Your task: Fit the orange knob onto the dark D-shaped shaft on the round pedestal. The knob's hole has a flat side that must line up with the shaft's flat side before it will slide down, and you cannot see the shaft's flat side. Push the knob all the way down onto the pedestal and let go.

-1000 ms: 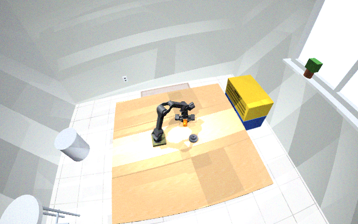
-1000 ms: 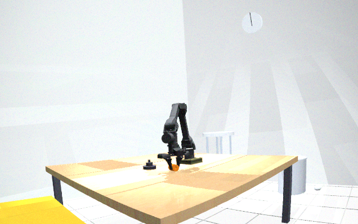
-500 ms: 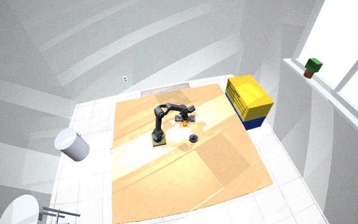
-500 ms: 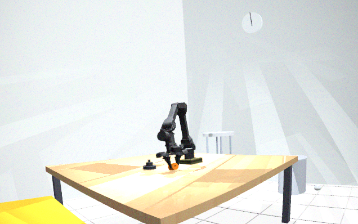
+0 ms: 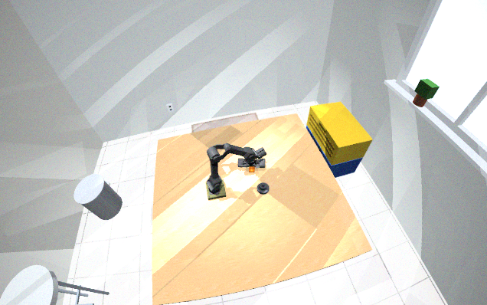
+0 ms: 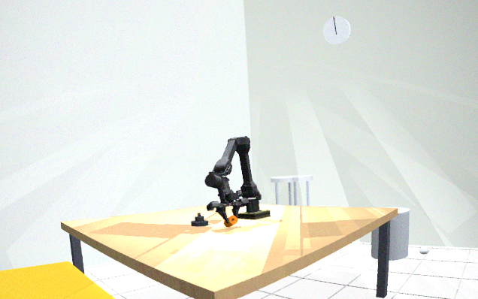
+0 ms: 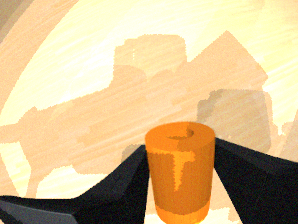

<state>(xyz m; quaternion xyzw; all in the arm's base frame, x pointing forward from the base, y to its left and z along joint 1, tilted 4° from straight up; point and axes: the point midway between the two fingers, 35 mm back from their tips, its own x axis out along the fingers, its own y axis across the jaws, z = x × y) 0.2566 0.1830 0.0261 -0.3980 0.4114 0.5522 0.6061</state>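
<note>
The orange knob lies 20 mm to the right of my gripper tip. The rest, counted from my gripper tip: dark shaft 180 mm to the right, 70 mm ahead.
</note>
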